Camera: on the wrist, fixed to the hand. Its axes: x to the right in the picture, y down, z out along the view.
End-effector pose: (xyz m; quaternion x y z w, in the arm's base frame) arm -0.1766 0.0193 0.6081 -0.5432 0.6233 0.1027 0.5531
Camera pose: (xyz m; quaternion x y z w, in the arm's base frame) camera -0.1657 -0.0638 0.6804 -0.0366 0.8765 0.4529 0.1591
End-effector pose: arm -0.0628 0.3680 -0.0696 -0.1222 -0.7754 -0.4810 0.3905
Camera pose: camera -0.0599 0.2636 -0.1061 -0.5989 -0.3426 -0.1839 0.7000
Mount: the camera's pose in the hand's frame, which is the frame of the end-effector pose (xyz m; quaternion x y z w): -0.0089 -0.0751 -0.0808 -0.1261 0.1434 0.6875 0.7007
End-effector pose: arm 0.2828 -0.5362 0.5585 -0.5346 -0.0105 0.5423 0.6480
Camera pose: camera 0.3790 -0.5856 0.5818 -0.5413 0.3847 0.7475 0.0153
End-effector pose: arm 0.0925 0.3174 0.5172 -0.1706 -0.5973 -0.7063 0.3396
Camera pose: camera 0.0608 0.2465 0.4383 -0.4717 -0.1635 -0.3612 0.7876
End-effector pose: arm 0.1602 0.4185 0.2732 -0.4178 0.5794 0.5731 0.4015
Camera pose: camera 0.2352 0.3384 0.2586 0.0272 -0.6785 -0.6907 0.2484
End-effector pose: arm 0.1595 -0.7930 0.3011 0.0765 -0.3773 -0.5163 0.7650
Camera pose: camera 0.1559 -0.8417 0.2018 -0.2282 -0.1422 0.1276 0.9547
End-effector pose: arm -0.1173 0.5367 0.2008 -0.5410 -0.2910 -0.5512 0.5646
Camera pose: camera -0.2113 0.4787 0.1945 -0.5713 0.3185 -0.1123 0.7481
